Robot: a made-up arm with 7 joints.
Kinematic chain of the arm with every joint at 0, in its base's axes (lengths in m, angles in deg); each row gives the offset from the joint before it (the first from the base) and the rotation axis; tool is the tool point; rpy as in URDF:
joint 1: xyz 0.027 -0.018 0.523 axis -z
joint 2: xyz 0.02 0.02 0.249 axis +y
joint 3: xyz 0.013 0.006 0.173 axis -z
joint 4: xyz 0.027 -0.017 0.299 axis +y
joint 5: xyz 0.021 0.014 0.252 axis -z
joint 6: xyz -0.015 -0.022 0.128 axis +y
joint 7: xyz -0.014 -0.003 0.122 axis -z
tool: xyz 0 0.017 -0.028 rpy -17.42 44.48 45.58
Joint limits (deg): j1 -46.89..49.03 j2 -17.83..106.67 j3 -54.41..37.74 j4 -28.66..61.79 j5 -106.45..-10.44 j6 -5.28..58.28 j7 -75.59..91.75
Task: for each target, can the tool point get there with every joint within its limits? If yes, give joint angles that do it. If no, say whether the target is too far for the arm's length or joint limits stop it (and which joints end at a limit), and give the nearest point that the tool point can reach.
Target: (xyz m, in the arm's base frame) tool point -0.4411 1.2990 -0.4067
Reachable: no: too far | nearest point 0.1206 0.6629 0.2925 | short by 1.100 m
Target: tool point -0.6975 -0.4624 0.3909
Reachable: no: joint limits stop it (at a limit: joint 1, joint 2, joint 3, joint 4, joint 5, joint 6, joint 7) | nearest point 0.1498 -0.5557 0.2607 | short by 0.862 m
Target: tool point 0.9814 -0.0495 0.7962
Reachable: yes | joints 2.12 74.97 7.30 17.55 -51.84 33.19 -31.18
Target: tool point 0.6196 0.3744 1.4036
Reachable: yes | joints -31.42 38.07 6.29 7.34 -44.42 46.02 -30.86
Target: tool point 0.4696 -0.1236 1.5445
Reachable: yes | joints 7.03 8.10 20.71 33.23 -67.93 47.84 3.12
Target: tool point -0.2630 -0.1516 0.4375
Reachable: no: joint limits stop it (at a limit: joint 1, joint 2, joint 3, joint 4, joint 6, joint 7) | nearest point 0.1523 -0.5506 0.2565 | short by 0.604 m
